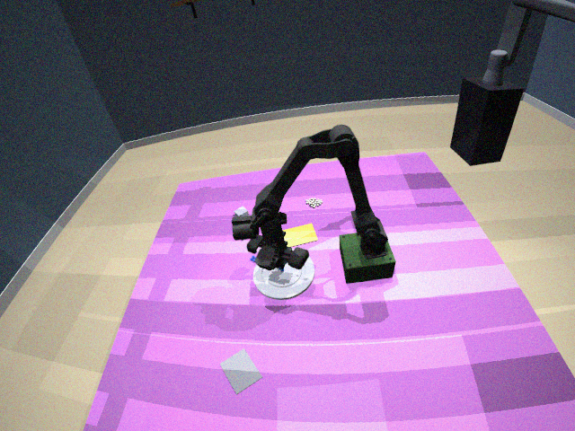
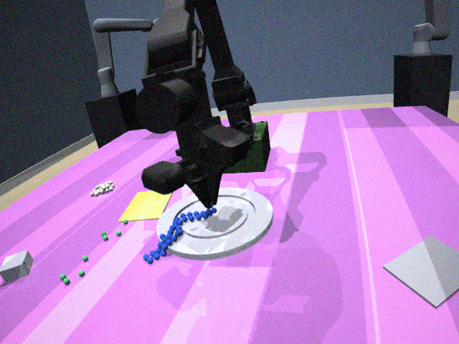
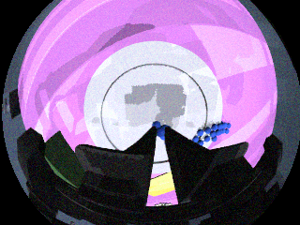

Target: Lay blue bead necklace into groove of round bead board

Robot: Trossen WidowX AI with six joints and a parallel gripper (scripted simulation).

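Right now my gripper tip is 2 cm above the round white bead board. Round my gripper tip: yellow sheet (16 cm to the right, 7 cm behind, 3 cm below); then grey tile (30 cm to the left, 14 cm ahead, 3 cm below); then cube (33 cm to the right, 14 cm ahead, 2 cm below).
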